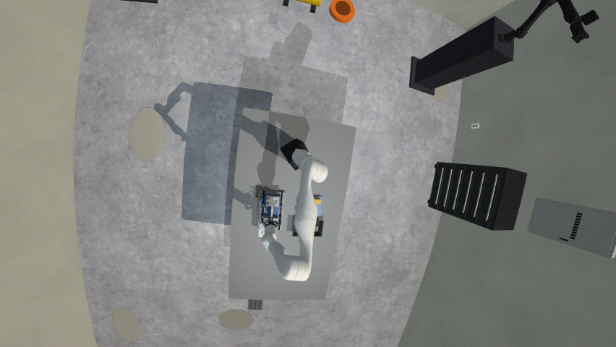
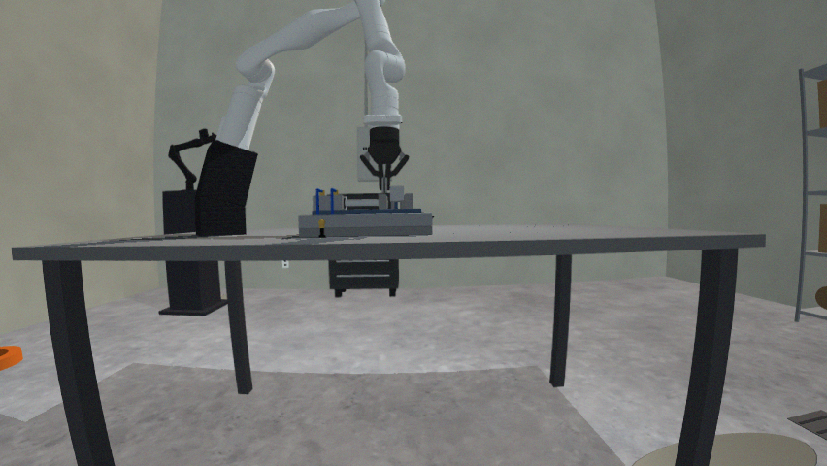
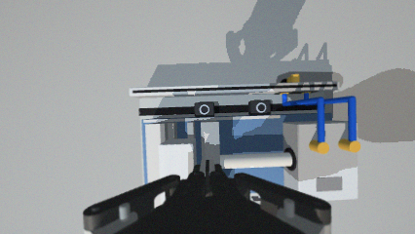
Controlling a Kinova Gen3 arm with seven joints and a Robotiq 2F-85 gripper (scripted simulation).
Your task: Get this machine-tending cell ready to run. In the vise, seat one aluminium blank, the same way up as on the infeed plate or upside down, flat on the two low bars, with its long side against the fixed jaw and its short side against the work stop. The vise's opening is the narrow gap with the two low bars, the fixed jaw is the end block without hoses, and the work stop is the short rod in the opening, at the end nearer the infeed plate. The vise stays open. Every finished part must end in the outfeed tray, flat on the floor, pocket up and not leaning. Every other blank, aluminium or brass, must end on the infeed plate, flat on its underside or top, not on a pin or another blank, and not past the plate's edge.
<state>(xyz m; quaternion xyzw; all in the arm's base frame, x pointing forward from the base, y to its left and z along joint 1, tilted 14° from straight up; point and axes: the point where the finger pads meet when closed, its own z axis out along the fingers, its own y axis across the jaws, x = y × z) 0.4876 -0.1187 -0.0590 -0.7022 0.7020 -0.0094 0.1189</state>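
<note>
The white rod lies 6 cm behind my hand and 4 cm below it. The rest, counted from my hand: brass blank (33 cm to the left, 15 cm behind, 10 cm below); vise (8 cm below, 4 cm behind).
</note>
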